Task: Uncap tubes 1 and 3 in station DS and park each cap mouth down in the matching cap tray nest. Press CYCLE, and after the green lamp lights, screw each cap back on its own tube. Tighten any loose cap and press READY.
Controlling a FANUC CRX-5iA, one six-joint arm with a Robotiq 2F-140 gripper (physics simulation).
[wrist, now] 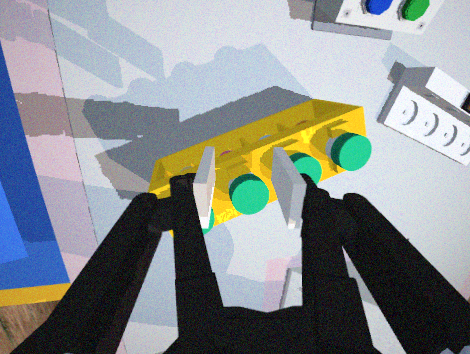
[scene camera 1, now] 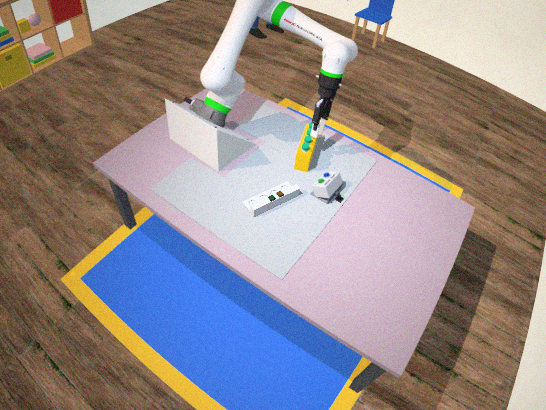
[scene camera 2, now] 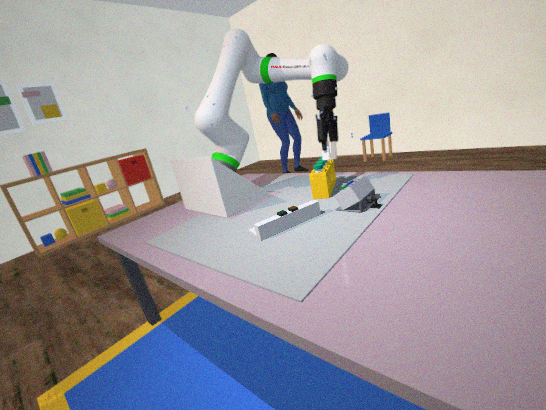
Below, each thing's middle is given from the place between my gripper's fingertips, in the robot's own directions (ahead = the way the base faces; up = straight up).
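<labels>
The grey button box (scene camera 2: 355,196) is 70 mm below my hand, 150 mm to the right of it and 200 mm ahead of it.
</labels>
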